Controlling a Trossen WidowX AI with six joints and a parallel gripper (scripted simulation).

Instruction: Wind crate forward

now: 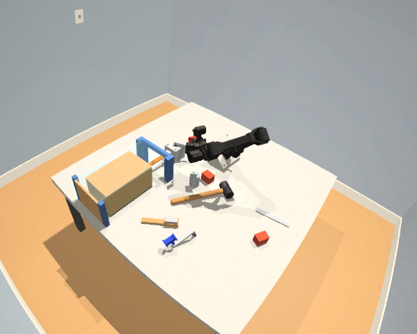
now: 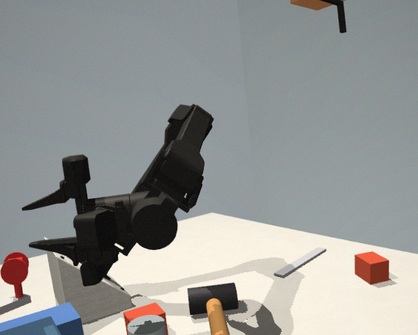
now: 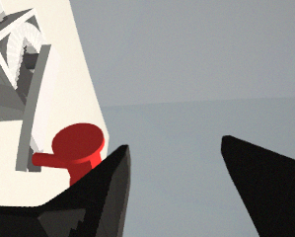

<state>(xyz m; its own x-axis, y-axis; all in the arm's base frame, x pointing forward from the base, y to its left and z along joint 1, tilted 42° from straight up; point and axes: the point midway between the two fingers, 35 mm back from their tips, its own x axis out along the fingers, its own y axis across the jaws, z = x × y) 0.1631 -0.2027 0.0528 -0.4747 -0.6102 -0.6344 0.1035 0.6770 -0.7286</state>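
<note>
Now: gripper tip 11 cm above the grey crank bar, 6 cm to the left of it and 3 cm past it. Also, from my gripper tip: grey winch 19 cm below, 12 cm to the right, 2 cm behind; then blue frame 16 cm ahead, 13 cm to the right, 12 cm below; then red knob 9 cm below, 5 cm behind, 2 cm to the right.
</note>
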